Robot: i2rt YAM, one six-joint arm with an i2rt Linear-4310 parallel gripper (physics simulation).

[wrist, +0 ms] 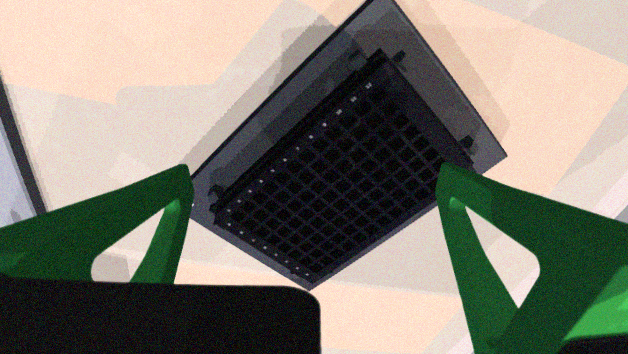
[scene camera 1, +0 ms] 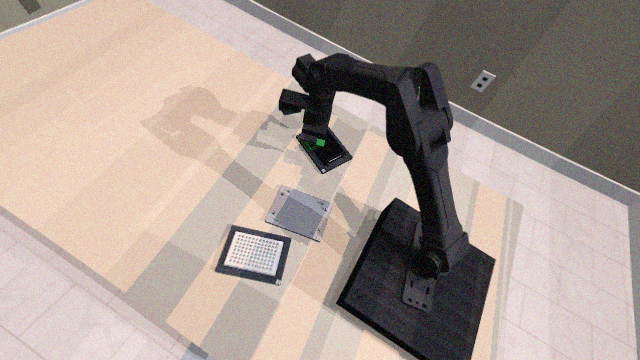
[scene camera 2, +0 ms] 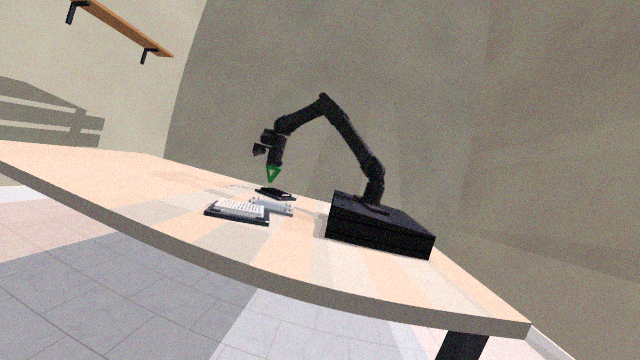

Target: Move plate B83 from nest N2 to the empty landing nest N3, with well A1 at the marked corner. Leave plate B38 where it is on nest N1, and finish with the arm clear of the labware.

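Note:
A black well plate [scene camera 1: 334,150] [scene camera 2: 276,192] [wrist: 340,180] sits on a dark nest [scene camera 1: 345,158] [wrist: 425,65] at the back. The empty grey nest [scene camera 1: 300,212] [scene camera 2: 280,206] [wrist: 10,175] lies in the middle. A white well plate [scene camera 1: 254,253] [scene camera 2: 240,208] sits on another dark nest [scene camera 1: 220,267] [scene camera 2: 235,220] at the front. Plate and nest names are not readable. My gripper [scene camera 1: 315,145] [scene camera 2: 271,180] [wrist: 314,177] is open and empty, above the black plate. In the wrist view the plate lies diagonally between and beyond the green fingertips, turned relative to them.
The arm's black base block [scene camera 1: 415,300] [scene camera 2: 380,235] stands on the table [scene camera 1: 100,150] [scene camera 2: 125,185], to the right of the nests. A wall with a socket [scene camera 1: 483,81] rises behind the arm. A wooden shelf [scene camera 2: 125,30] is high on the wall at the upper left.

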